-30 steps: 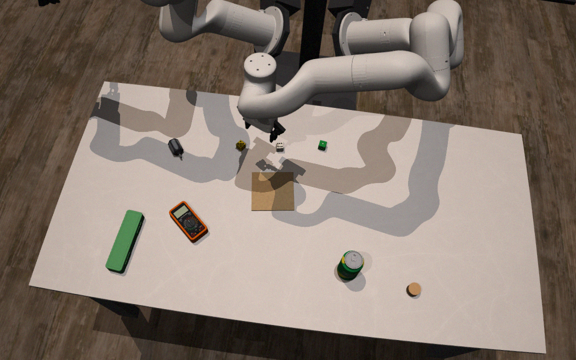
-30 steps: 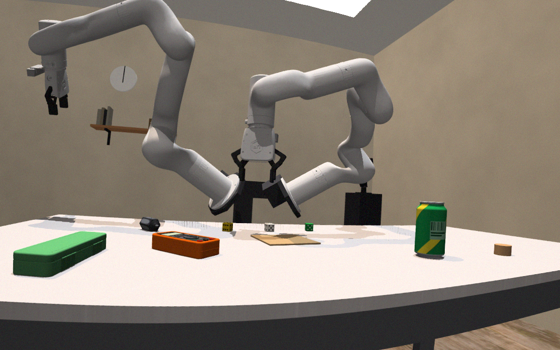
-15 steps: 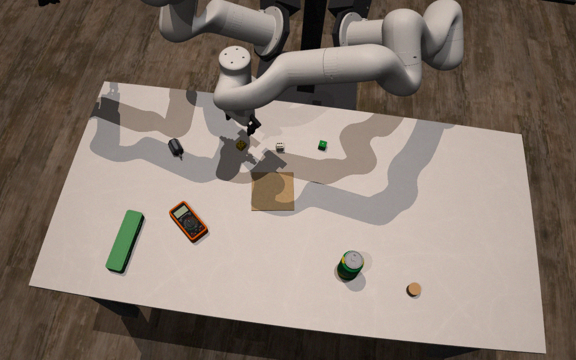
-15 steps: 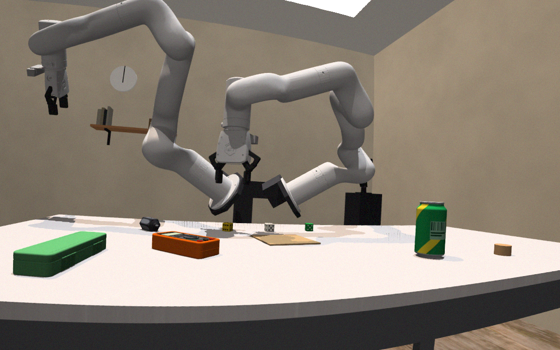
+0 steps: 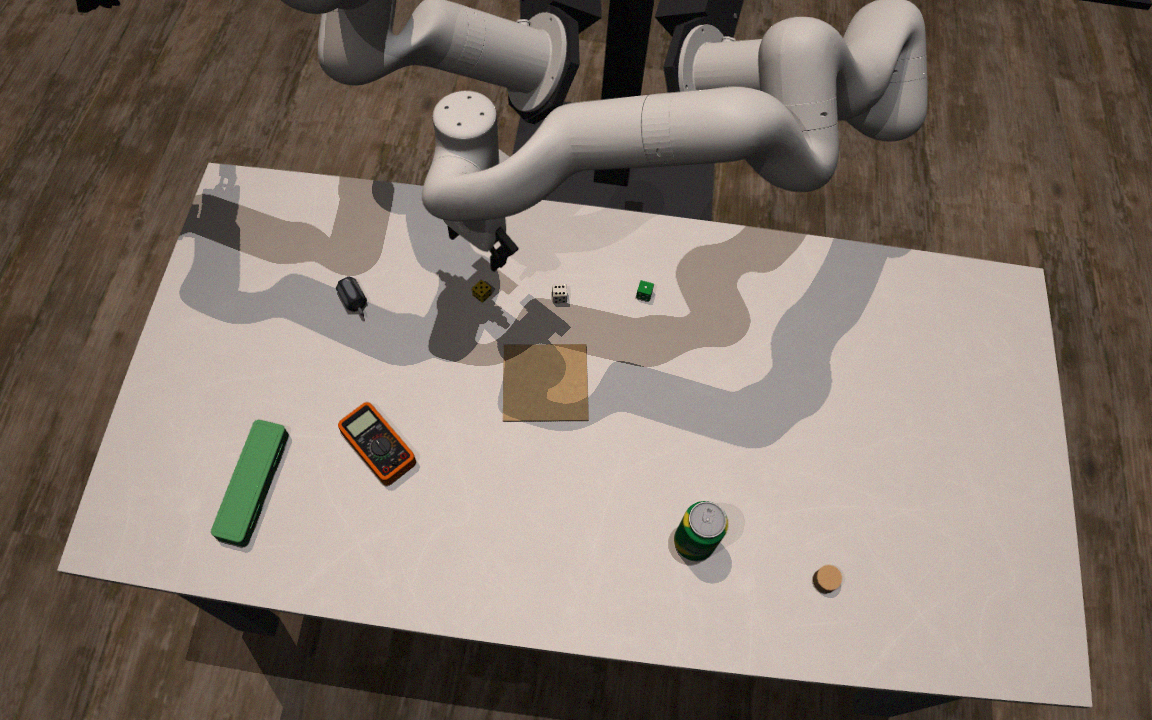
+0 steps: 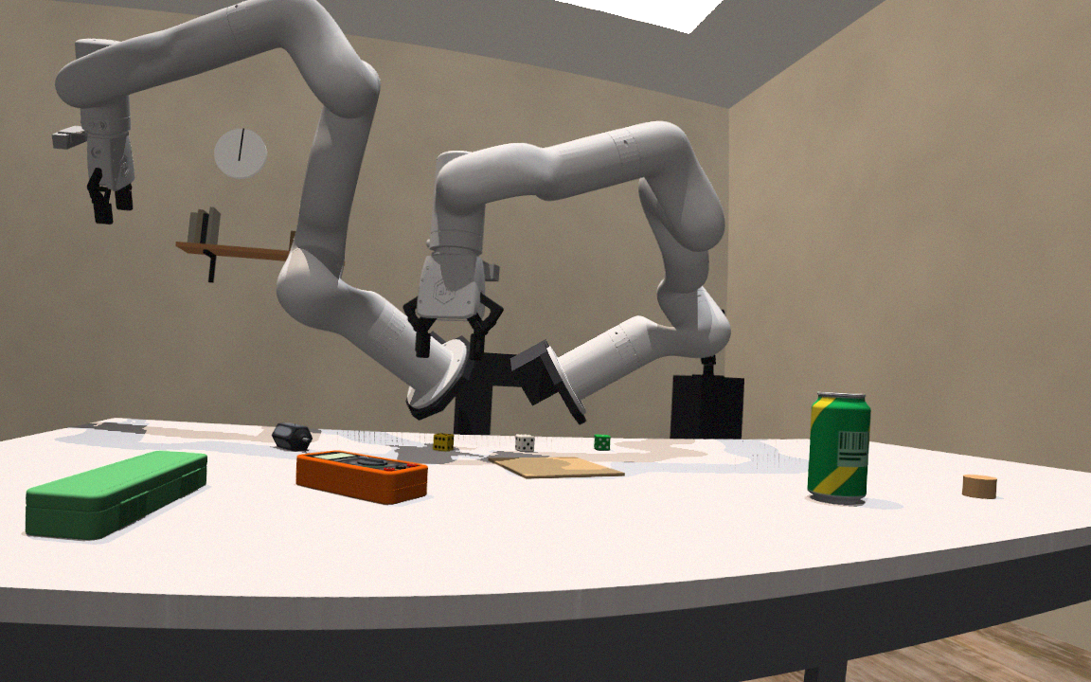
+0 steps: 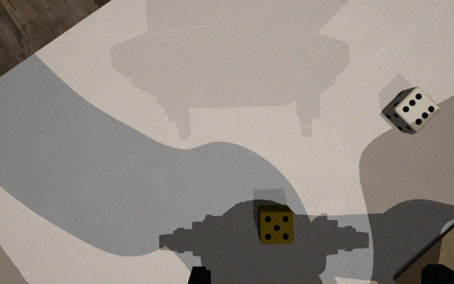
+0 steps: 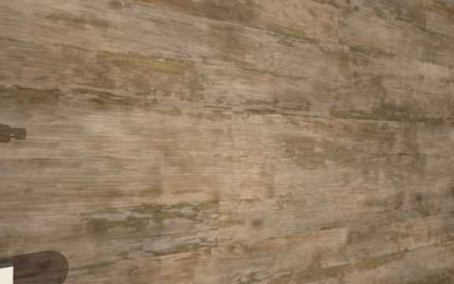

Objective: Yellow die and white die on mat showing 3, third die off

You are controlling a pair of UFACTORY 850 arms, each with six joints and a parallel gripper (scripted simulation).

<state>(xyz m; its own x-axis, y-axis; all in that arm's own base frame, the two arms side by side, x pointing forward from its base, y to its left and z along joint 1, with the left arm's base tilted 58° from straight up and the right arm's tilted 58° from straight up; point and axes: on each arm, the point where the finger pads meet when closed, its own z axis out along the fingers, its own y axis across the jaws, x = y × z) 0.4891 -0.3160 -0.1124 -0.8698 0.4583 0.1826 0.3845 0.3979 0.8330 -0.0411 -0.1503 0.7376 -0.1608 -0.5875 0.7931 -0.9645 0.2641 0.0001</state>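
Observation:
My left hand is 14 cm above the yellow die. From my left hand the other things lie so: white die 1 cm behind, 13 cm to the left, 14 cm below; then green die 2 cm behind, 28 cm to the left, 14 cm below; then tan mat 16 cm ahead, 12 cm to the left, 15 cm below.

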